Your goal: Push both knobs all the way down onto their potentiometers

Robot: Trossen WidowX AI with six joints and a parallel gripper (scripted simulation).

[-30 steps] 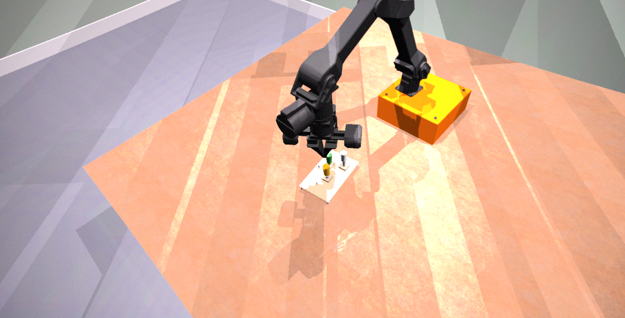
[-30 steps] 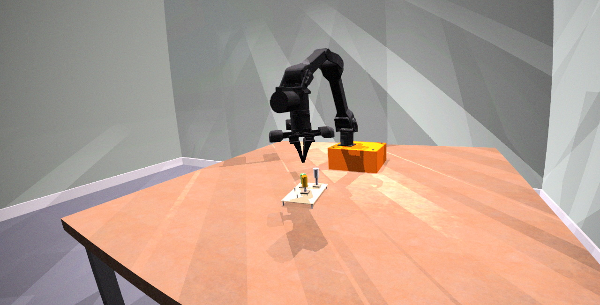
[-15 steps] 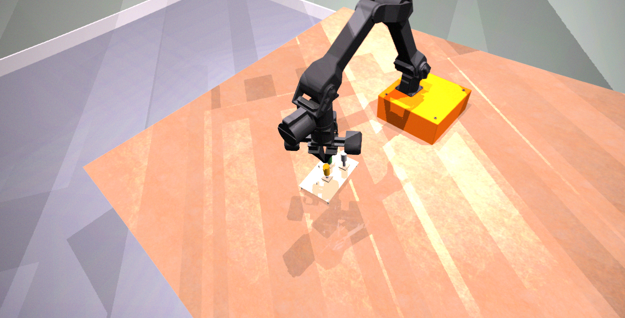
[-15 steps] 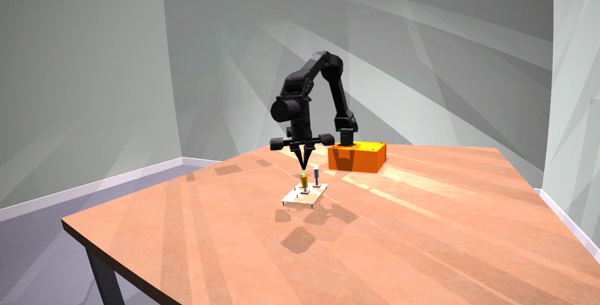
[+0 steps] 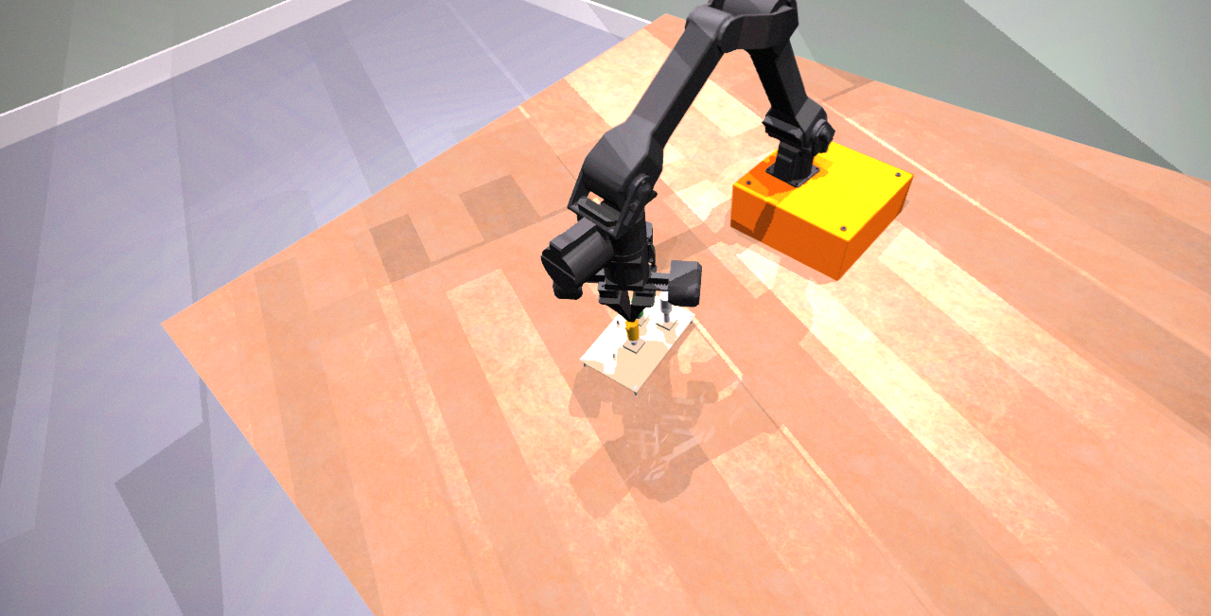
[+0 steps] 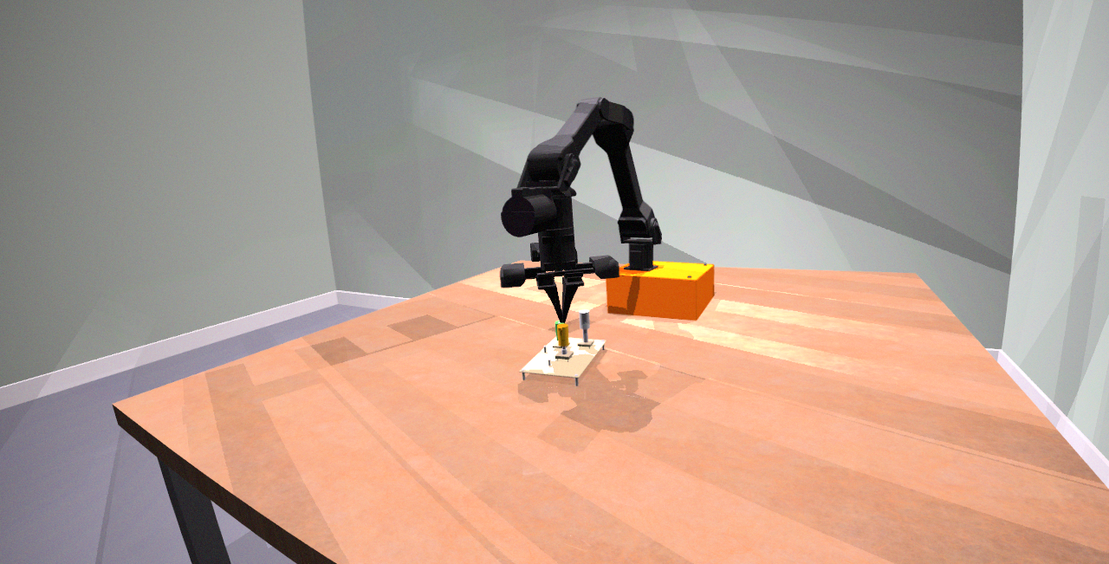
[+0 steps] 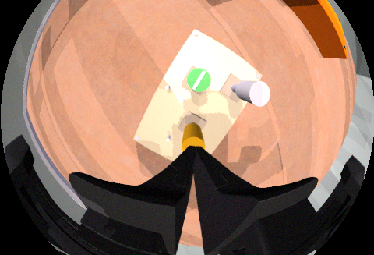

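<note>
Right now my gripper tip is 20 mm above the yellow knob. The rest, counted from my gripper tip: green knob 40 mm behind, 30 mm to the right, 30 mm below.
</note>
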